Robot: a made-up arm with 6 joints.
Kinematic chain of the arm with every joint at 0, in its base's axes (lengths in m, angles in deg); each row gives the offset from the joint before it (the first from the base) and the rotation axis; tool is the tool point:
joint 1: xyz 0 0 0.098 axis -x
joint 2: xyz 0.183 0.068 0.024 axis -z
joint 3: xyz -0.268 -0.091 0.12 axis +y
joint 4: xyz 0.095 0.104 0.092 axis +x
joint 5: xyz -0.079 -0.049 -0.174 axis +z
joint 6: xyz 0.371 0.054 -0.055 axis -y
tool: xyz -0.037 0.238 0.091
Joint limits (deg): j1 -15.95..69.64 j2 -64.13..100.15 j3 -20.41..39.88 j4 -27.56..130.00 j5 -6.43..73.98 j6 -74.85..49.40
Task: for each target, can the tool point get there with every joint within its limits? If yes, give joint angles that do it. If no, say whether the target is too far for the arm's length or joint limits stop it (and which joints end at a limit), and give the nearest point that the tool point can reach.
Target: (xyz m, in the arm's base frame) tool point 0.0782 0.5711 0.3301
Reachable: yes | joints 61.24 -11.45 10.93 112.27 37.75 24.46
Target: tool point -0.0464 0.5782 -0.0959
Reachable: yes | joints 42.18 -1.00 25.53 19.48 56.93 -50.52
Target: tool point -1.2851 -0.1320 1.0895
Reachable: no: too far | nearest point -0.4439 -0.0680 0.7038 | short by 0.928 m
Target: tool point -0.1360 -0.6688 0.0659
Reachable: no: joint limits stop it (at a limit: joint 1, joint 2, joint 3, joint 4, joint 5, joint 6) | nearest point -0.2264 -0.3621 0.0928 | short by 0.321 m
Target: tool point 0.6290 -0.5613 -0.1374
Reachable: no: joint limits stop it (at a limit: joint 1, joint 2, joint 3, joint 6) | nearest point 0.4470 -0.2012 -0.0984 | short by 0.405 m
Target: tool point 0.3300 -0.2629 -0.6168
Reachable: no: joint limits stop it (at a limit: joint 1, joint 3, joint 4, joint 6) | nearest point 0.2913 -0.0507 -0.3948 | short by 0.310 m
